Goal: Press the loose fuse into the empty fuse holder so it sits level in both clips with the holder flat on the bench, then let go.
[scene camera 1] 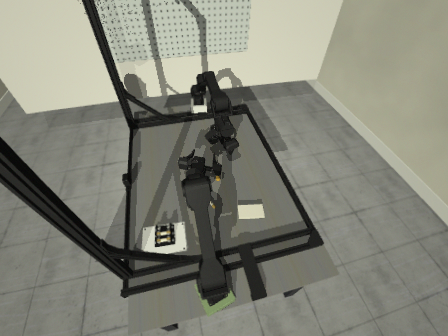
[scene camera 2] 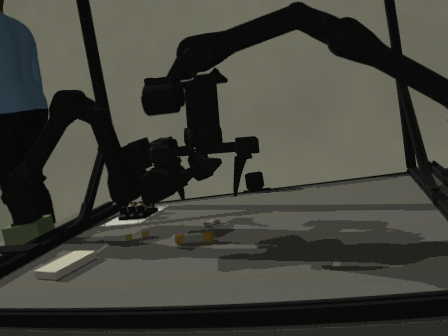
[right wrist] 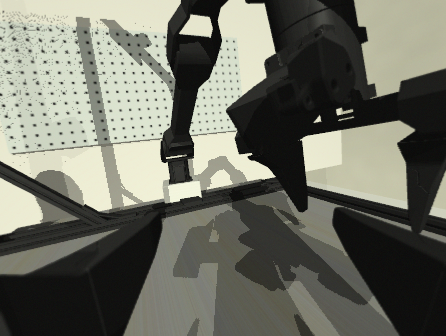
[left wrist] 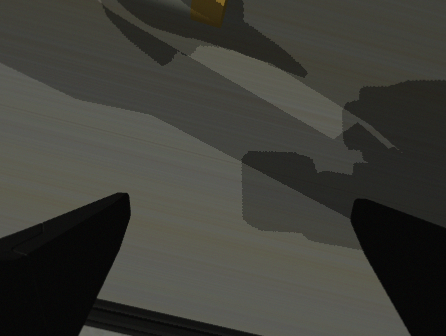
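Where they show: left gripper, fingertip midpoint: (scene camera 2: 209, 198) (right wrist: 349, 218) (left wrist: 241, 206); right gripper, fingertip midpoint: (scene camera 1: 204, 151) (scene camera 2: 207, 167) (right wrist: 246, 217); left arm's base, link origin: (scene camera 1: 198, 102) (right wrist: 180, 180); right arm's base, link origin: (scene camera 1: 214, 291) (scene camera 2: 27, 221).
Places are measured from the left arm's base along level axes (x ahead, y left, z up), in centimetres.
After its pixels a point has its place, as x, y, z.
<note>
A grey fuse with orange caps (scene camera 1: 217, 178) @[59.3, 7.1, -4.8] (scene camera 2: 195, 238) @[55.1, 7.9, -5.3] (left wrist: 207, 11) @[52.7, 7.0, -4.5] lies on the bench, partly hidden by my right gripper in scene camera 1. A small piece with two yellow parts (scene camera 1: 212, 204) @[73.4, 3.7, -5.1] (scene camera 2: 137, 235) @[72.0, 3.8, -5.6] lies beside it; I cannot tell whether it is the empty holder. My left gripper (scene camera 1: 222, 151) @[48.1, 12.5, 3.5] (scene camera 2: 210, 193) @[48.1, 12.5, 3.5] (left wrist: 241, 206) @[48.1, 12.5, 3.5] (right wrist: 349, 218) @[48.1, 12.5, 3.5] is open and empty, fingers down above the bench, off to one side of the fuse. My right gripper (scene camera 1: 204, 156) @[52.8, 1.7, 7.4] (right wrist: 246, 217) @[52.8, 1.7, 7.4] is open and empty, held roughly level close to the left gripper.
A black fuse block (scene camera 1: 165, 235) @[85.9, -15.9, -5.3] (scene camera 2: 137, 210) @[83.6, -13.5, -4.2] stands on a white board (scene camera 1: 150, 243) @[88.3, -21.8, -6.3]. A cream block (scene camera 1: 251, 211) @[78.5, 20.1, -5.0] (scene camera 2: 66, 265) @[75.6, 22.3, -5.0] lies nearer the bench edge. A small pale piece (scene camera 2: 211, 222) @[57.3, -4.3, -5.9] lies behind the fuse. The two grippers overlap in both scene views. Black frame rails border the bench.
</note>
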